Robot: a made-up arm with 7 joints.
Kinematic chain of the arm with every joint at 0, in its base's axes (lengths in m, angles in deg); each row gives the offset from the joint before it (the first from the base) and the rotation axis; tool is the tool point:
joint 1: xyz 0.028 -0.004 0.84 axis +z
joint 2: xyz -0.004 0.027 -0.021 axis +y
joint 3: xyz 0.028 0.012 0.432 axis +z
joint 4: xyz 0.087 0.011 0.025 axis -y
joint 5: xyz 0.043 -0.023 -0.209 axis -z
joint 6: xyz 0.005 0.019 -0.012 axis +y
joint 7: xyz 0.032 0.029 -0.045 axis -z
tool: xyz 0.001 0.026 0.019
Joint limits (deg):
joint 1: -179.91..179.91
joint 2: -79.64..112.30
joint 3: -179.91..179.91
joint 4: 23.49..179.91
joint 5: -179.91..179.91
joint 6: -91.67..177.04
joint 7: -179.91..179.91
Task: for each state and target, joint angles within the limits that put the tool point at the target. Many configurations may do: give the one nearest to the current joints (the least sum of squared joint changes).
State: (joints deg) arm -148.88 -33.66 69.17 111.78 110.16 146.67 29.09
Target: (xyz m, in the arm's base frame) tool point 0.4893 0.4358 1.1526
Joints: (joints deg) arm -112.01 -64.66 79.33 116.63 105.12 155.64 28.94
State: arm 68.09 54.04 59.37 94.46 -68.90 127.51 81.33
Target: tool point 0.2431 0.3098 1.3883
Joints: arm 32.52 4.69 31.83 127.38 -78.94 129.25 85.13
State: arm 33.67 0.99 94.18 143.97 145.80 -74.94 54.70
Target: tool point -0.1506 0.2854 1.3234
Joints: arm 56.94 8.98 99.96 106.03 161.14 -66.32 56.96
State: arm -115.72 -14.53 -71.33 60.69 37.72 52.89 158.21
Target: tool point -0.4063 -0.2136 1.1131
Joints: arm -121.23 26.59 -55.81 73.93 37.72 51.80 154.51
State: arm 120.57 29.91 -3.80 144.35 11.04 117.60 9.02
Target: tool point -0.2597 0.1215 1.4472
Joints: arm 133.82 4.42 3.97 140.67 8.65 126.71 5.22
